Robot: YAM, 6 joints.
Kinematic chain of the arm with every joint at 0, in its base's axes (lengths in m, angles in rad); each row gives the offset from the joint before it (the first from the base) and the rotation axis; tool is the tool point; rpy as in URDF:
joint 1: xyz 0 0 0.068 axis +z
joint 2: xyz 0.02 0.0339 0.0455 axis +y
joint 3: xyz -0.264 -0.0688 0 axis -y
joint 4: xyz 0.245 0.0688 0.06 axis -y
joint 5: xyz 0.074 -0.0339 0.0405 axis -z
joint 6: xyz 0.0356 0 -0.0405 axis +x
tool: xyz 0 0 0 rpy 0 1.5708 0
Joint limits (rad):
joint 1: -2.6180..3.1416
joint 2: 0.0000..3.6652
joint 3: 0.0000..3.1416
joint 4: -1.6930..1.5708
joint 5: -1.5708..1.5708
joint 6: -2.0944..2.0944
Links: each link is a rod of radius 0.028 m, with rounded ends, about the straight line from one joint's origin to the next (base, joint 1, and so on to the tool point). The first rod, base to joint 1, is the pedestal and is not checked.
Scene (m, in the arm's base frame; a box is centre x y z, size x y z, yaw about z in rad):
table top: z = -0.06
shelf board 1: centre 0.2 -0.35 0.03 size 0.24 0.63 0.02 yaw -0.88
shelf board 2: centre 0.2 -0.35 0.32 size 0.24 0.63 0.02 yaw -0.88
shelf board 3: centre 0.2 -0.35 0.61 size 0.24 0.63 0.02 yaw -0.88
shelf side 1: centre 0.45 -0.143 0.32 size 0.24 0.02 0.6 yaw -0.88
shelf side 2: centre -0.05 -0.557 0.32 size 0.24 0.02 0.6 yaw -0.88
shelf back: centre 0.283 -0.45 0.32 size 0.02 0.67 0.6 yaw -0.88
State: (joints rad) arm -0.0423 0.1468 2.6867 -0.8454 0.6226 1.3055
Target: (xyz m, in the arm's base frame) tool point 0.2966 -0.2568 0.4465
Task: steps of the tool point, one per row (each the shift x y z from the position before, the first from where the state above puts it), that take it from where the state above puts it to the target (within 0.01 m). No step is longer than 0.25 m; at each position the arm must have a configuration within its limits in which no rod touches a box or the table.
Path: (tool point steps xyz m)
1: 0.1454 0.0066 0.1578
2: 0.1842 -0.0114 0.0782
3: 0.1826 -0.0278 -0.0043
4: 0.1473 -0.0367 -0.0722
5: 0.0572 -0.0476 -0.0090
6: 0.0440 -0.0640 -0.0190
7: 0.0261 -0.0759 -0.0285

